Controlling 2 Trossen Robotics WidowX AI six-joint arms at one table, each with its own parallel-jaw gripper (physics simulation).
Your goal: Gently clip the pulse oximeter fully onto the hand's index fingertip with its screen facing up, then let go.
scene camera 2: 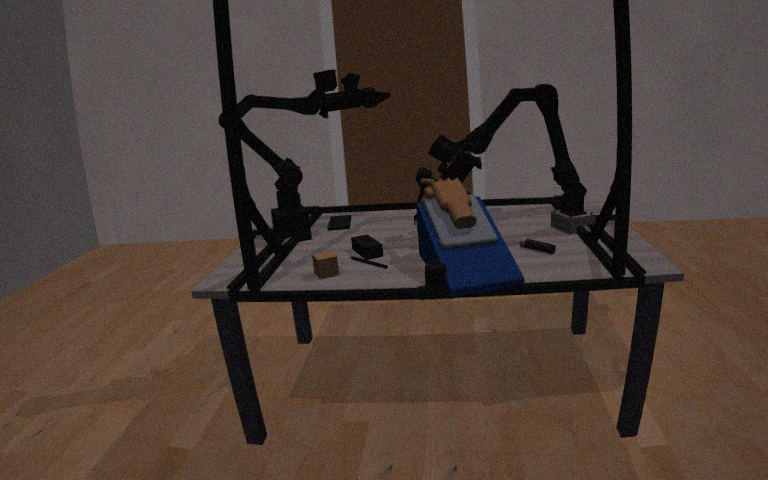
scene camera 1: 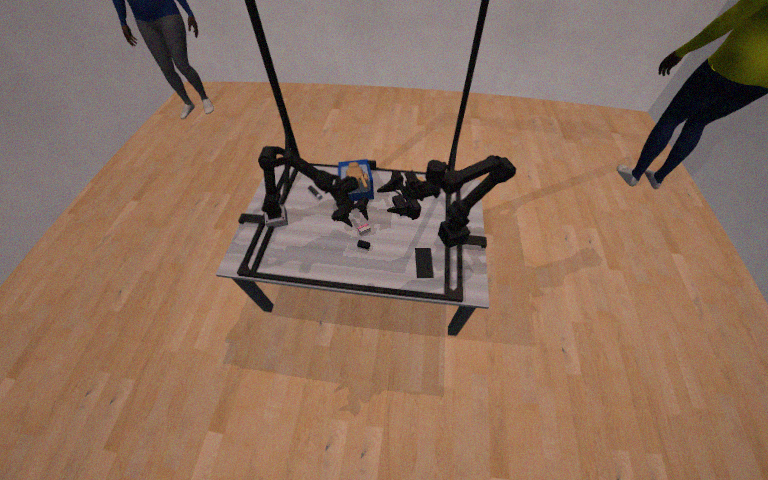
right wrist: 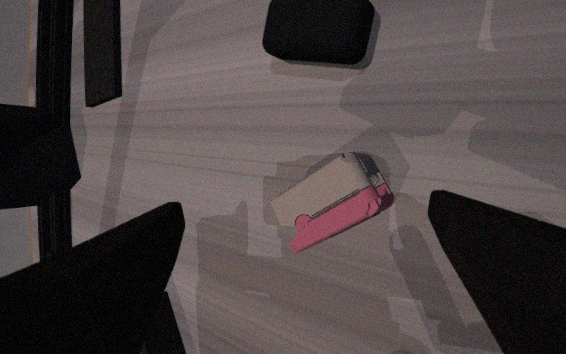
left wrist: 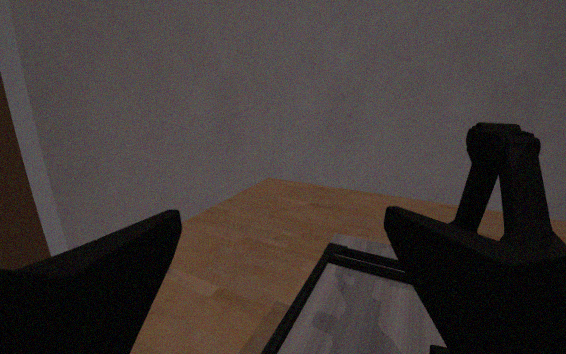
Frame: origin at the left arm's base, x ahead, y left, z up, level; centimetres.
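Seen in the pictures: left gripper, between the fingertips: (scene camera 2: 384, 94) (scene camera 1: 382, 200) (left wrist: 284, 218); right gripper, between the fingertips: (scene camera 1: 360, 223) (right wrist: 306, 208); left arm's base, origin of its link: (scene camera 2: 289, 209) (scene camera 1: 455, 227); right arm's base, origin of its link: (scene camera 2: 572, 212) (scene camera 1: 274, 213).
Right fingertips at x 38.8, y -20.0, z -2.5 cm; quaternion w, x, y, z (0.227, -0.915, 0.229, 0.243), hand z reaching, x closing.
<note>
Offsets run from my right fingertips to a thing's middle.
The pulse oximeter @(dx -1.7, dy +0.1, dz -5.4 cm) (scene camera 1: 362, 226) (right wrist: 332, 200), pale with a pink part and a dark end, lies on the table; its screen cannot be made out. My right gripper (scene camera 1: 357, 221) (right wrist: 306, 208) is open above it, with the oximeter between its spread fingers in the right wrist view and nothing gripped. In scene camera 2 this gripper is partly hidden behind the hand. The tan hand (scene camera 1: 356, 171) (scene camera 2: 451, 198) rests on a grey pad on the blue sloped stand (scene camera 1: 364, 195) (scene camera 2: 481, 274). My left gripper (scene camera 1: 384, 199) (scene camera 2: 388, 95) (left wrist: 284, 218) is open and empty, high above the table.
A small black block @(dx +1.6, dy +8.7, dz -5.3 cm) (scene camera 1: 363, 244) (right wrist: 320, 32) lies near the oximeter. A dark flat slab @(dx -20.7, dy +26.8, dz -6.6 cm) (scene camera 1: 423, 262) (scene camera 2: 339, 221) lies farther off. A black box @(dx -24.0, dy -7.2, dz -5.2 cm) (scene camera 2: 367, 246), a thin pen @(dx -27.1, dy -15.1, dz -6.5 cm) (scene camera 2: 369, 262) and a wooden cube @(dx -38.7, dy -16.6, dz -4.5 cm) (scene camera 2: 325, 265) are left of the stand; a dark cylinder @(dx +14.6, dy -32.9, dz -5.7 cm) (scene camera 1: 314, 193) (scene camera 2: 539, 246) is right.
</note>
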